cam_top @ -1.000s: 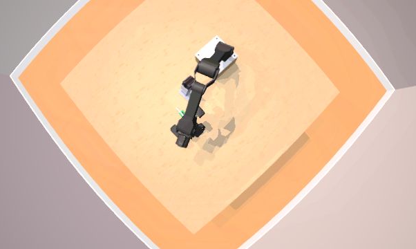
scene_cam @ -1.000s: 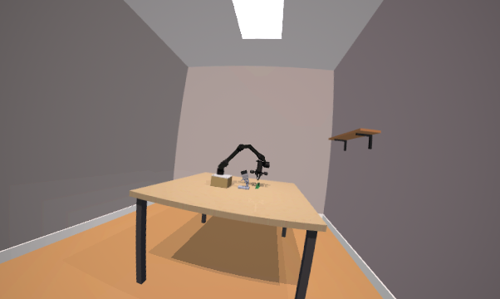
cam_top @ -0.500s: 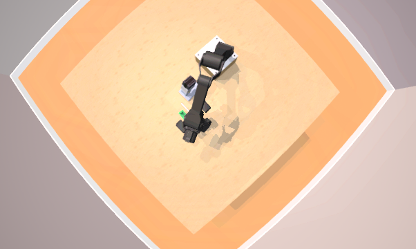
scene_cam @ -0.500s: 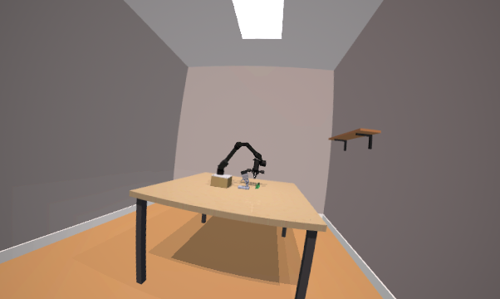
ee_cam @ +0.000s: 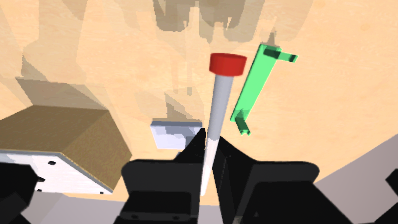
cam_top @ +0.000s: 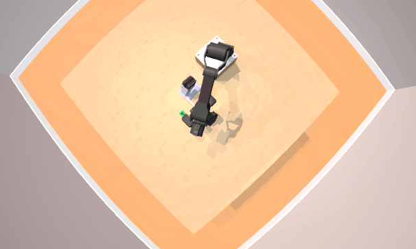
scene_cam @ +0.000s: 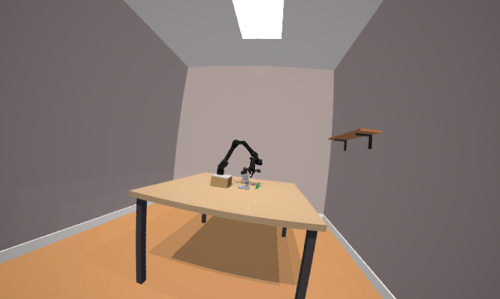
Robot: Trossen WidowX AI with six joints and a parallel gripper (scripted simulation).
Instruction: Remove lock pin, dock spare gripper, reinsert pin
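Right now my gripper tip is 50 mm past the socket, 110 mm to the left of it and 40 mm above it. Round my gripper tip: green pin holder (80 mm ahead, 70 mm below); then spare gripper (50 mm behind, 110 mm to the right, 30 mm above).
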